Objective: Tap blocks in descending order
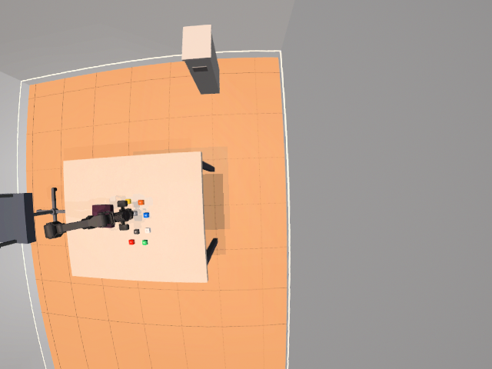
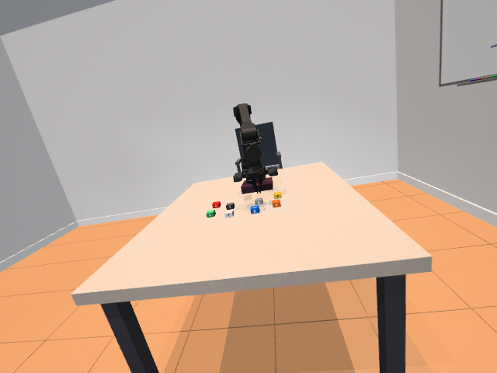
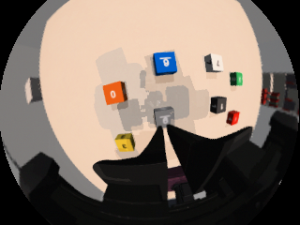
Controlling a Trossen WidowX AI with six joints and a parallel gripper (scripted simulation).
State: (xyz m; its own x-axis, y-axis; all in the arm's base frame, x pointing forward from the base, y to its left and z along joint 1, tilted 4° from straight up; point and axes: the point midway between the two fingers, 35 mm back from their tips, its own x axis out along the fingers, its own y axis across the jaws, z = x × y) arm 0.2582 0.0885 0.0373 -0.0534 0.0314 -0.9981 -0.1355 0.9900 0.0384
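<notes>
My gripper tip is now 1 cm to the left of the grey block and 4 cm above it. Also, from my gripper tip: orange block 5 cm ahead, 7 cm to the left, 4 cm below; yellow block 5 cm behind, 7 cm to the left, 4 cm below; blue block 9 cm ahead, 1 cm to the right, 4 cm below.
</notes>
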